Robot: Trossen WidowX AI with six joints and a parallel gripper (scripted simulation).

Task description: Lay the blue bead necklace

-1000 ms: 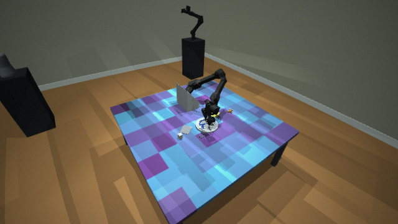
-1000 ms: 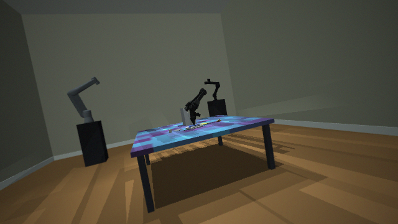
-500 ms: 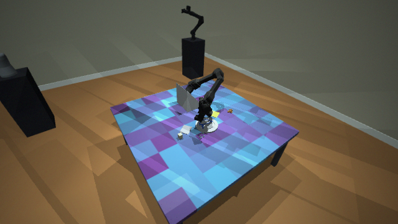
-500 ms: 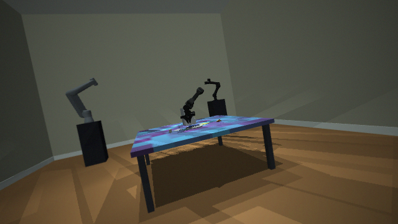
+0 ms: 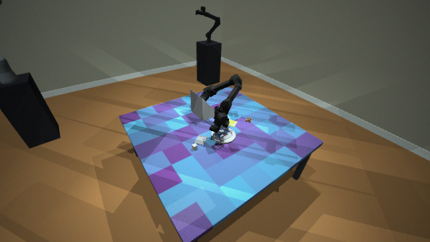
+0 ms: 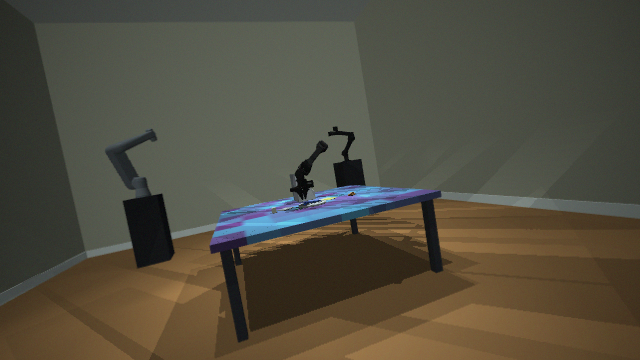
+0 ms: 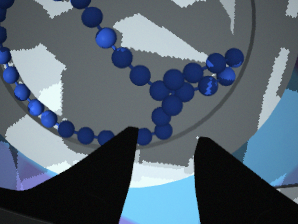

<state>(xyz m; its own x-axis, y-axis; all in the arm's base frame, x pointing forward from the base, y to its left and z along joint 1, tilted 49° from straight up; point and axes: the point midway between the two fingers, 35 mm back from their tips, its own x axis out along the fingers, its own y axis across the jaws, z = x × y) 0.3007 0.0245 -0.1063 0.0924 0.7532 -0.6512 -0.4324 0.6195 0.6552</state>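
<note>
My gripper tip is 50 mm to the right of the round white bead board, 40 mm above it and 20 mm short of it. From my gripper tip the other things lie so: cream cube: 230 mm to the right, 30 mm below, 10 mm ahead; then yellow patch: 210 mm to the left, 80 mm behind, 40 mm below; then flat grey square: 130 mm to the right, 40 mm below, 40 mm behind.
</note>
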